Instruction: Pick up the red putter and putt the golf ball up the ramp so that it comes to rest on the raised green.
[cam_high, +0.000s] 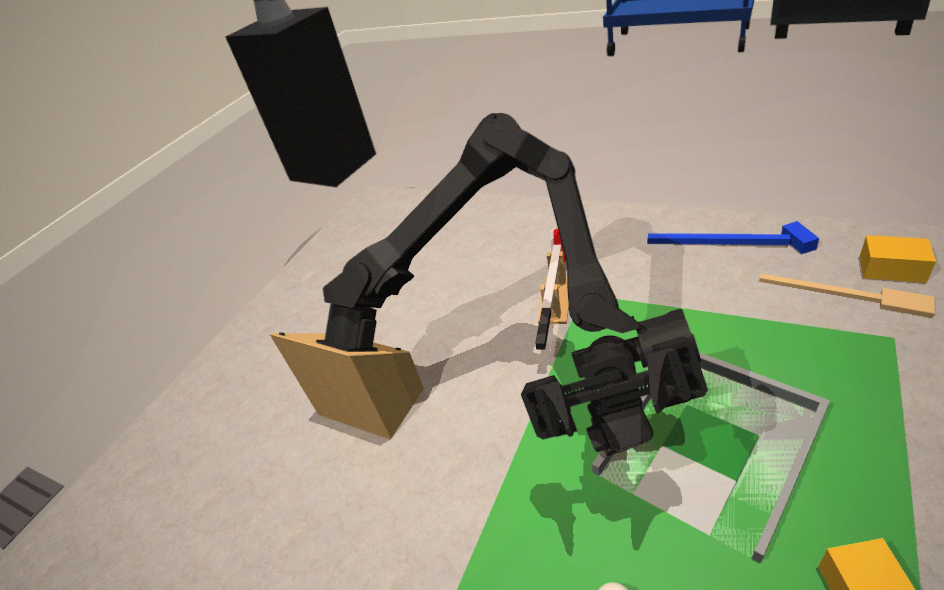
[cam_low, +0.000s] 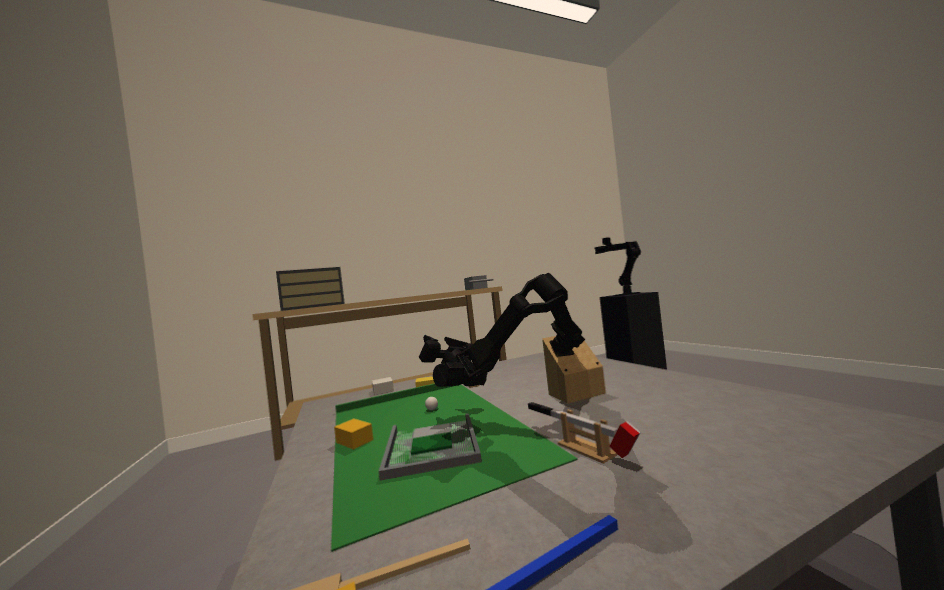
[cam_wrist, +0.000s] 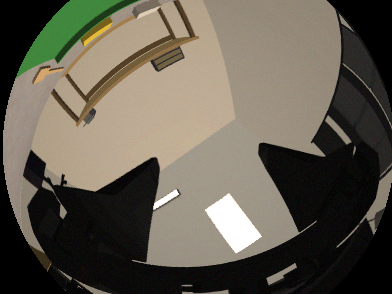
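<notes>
My gripper tip is 360 mm to the right of the red putter, 250 mm past it and 190 mm above it. The rest, counted from my gripper tip: green mat: 250 mm below, 70 mm to the left, 70 mm ahead; then white golf ball: 230 mm below, 80 mm to the right, 20 mm ahead; then grey frame: 240 mm below, 200 mm to the left, 60 mm ahead.
</notes>
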